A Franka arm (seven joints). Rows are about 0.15 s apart.
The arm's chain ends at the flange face. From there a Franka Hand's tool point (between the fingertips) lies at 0.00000 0.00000 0.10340 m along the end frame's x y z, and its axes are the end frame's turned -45 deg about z.
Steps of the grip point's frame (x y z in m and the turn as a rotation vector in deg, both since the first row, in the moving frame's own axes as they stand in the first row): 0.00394 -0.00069 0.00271 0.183 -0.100 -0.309; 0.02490 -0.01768 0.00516 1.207 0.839 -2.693; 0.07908 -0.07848 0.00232 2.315 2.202 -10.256; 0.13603 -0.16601 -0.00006 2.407 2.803 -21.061; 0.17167 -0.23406 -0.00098 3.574 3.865 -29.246
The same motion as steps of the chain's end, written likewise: 0.00266 -0.00317 0.00271 0.059 -0.200 -0.309; 0.00564 -0.02751 0.00519 1.447 -0.260 -2.693; 0.00108 -0.10569 0.00248 3.194 -0.080 -10.256; -0.02048 -0.20699 0.00015 3.684 0.280 -21.061; -0.04210 -0.27773 -0.00055 5.260 0.206 -29.246
